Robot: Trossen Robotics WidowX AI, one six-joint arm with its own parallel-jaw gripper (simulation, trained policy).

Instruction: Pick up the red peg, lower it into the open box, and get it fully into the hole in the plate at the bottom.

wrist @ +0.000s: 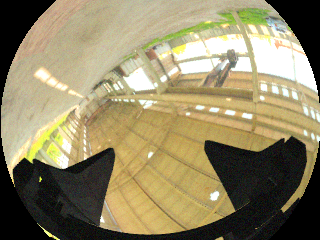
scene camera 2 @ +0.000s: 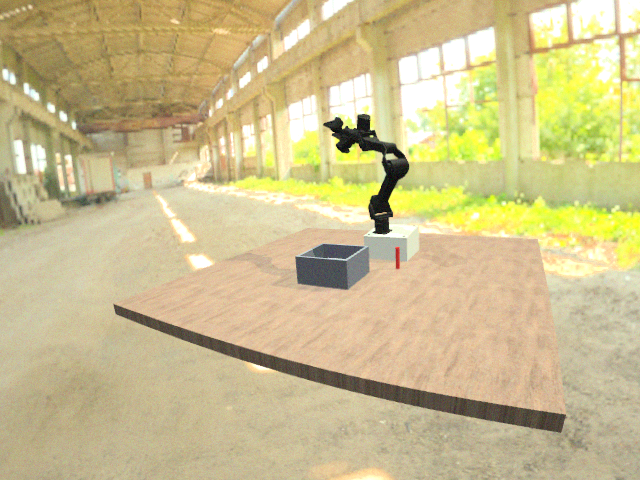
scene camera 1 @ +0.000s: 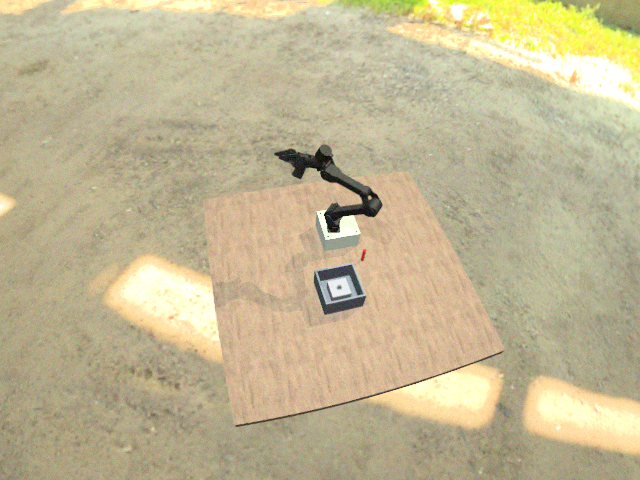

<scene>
A grey box shows in scene camera 2 and in scene camera 1; in the wrist view it is out of frame. One and the same spot on the grey box: (scene camera 2: 314, 267) is (scene camera 1: 341, 304).
</scene>
